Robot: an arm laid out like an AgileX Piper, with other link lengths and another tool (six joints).
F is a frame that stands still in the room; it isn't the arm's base.
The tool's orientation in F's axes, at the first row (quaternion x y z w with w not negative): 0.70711, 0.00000, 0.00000, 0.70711
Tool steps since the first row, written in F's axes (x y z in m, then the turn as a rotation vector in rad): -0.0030, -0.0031, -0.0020, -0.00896, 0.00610, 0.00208; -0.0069, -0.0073, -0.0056, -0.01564, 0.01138, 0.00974; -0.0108, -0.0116, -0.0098, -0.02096, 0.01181, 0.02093; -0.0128, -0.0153, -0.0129, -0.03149, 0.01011, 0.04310; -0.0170, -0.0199, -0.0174, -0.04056, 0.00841, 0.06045; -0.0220, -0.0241, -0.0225, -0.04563, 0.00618, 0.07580; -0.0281, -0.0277, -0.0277, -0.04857, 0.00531, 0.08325; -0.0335, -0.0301, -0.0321, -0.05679, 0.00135, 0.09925; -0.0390, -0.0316, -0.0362, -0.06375, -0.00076, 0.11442; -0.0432, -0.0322, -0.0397, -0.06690, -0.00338, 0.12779; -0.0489, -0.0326, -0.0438, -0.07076, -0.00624, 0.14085
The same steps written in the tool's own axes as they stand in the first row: -0.0030, -0.0020, 0.0031, -0.00896, 0.00208, -0.00610; -0.0069, -0.0056, 0.0073, -0.01564, 0.00974, -0.01138; -0.0108, -0.0098, 0.0116, -0.02096, 0.02093, -0.01181; -0.0128, -0.0129, 0.0153, -0.03149, 0.04310, -0.01011; -0.0170, -0.0174, 0.0199, -0.04056, 0.06045, -0.00841; -0.0220, -0.0225, 0.0241, -0.04563, 0.07580, -0.00618; -0.0281, -0.0277, 0.0277, -0.04857, 0.08325, -0.00531; -0.0335, -0.0321, 0.0301, -0.05679, 0.09925, -0.00135; -0.0390, -0.0362, 0.0316, -0.06375, 0.11442, 0.00076; -0.0432, -0.0397, 0.0322, -0.06690, 0.12779, 0.00338; -0.0489, -0.0438, 0.0326, -0.07076, 0.14085, 0.00624
